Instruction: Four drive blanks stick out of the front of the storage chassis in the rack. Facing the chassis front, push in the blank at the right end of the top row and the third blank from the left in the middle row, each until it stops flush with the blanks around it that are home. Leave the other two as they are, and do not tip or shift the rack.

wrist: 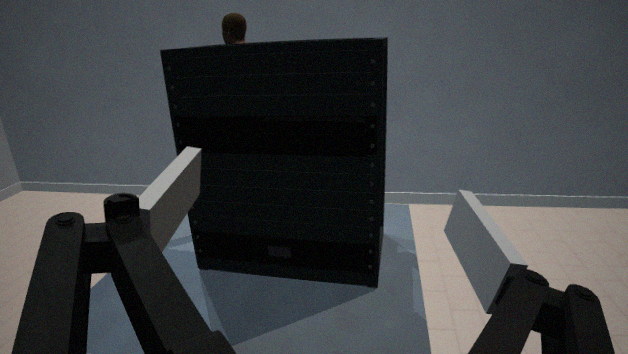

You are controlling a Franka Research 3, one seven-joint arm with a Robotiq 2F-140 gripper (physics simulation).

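The rack (285, 195) is a tall, dark, box-like cabinet in the middle of the wrist view, turned slightly. Thin horizontal lines cross the face towards me, and small round screw heads run down both sides. A darker band crosses it above mid-height; another near the bottom bears a small grey rectangle (279, 251). The picture is too dark to make out the storage chassis or any of the drive blanks. My gripper (328, 191) is wide open and empty, its pale pads spread in front of the rack. The left pad overlaps the rack's left edge in view; the right one shows beyond its right side.
The rack stands on a blue-grey surface (400, 320) with shadows across it. Pale tiled floor (575, 235) shows on both sides. A grey wall (500, 100) rises behind. A person's head (234, 28) shows above the rack's top edge, behind it.
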